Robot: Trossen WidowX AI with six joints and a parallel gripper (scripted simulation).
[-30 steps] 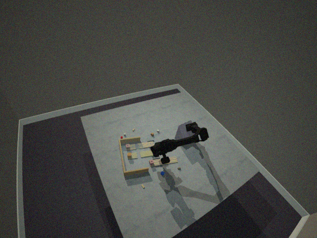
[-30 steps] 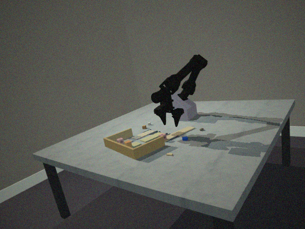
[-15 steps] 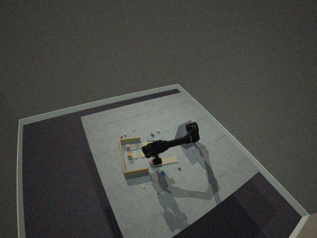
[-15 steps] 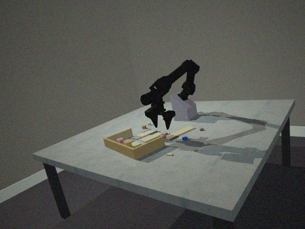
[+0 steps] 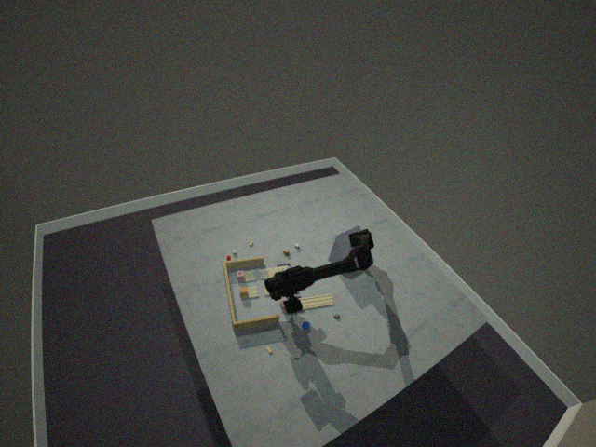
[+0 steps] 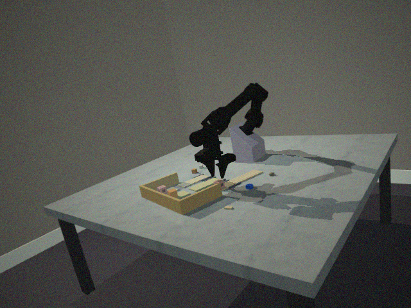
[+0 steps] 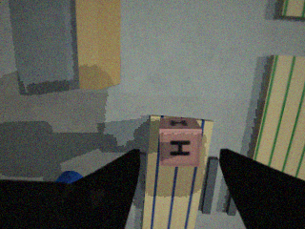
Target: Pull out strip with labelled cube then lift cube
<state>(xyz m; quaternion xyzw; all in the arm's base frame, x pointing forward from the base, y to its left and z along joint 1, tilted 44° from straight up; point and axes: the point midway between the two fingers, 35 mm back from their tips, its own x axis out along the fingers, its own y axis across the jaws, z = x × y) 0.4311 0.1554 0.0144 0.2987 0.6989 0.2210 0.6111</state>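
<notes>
Now: gripper tip 120 mm to the right of the blue disc, 50 mm above it and 40 mm past it. The rest, counted from my gripper tip: brown bit (190 mm behind, 140 mm to the left, 40 mm below); red piece (340 mm to the right, 130 mm ahead, 40 mm below).
</notes>
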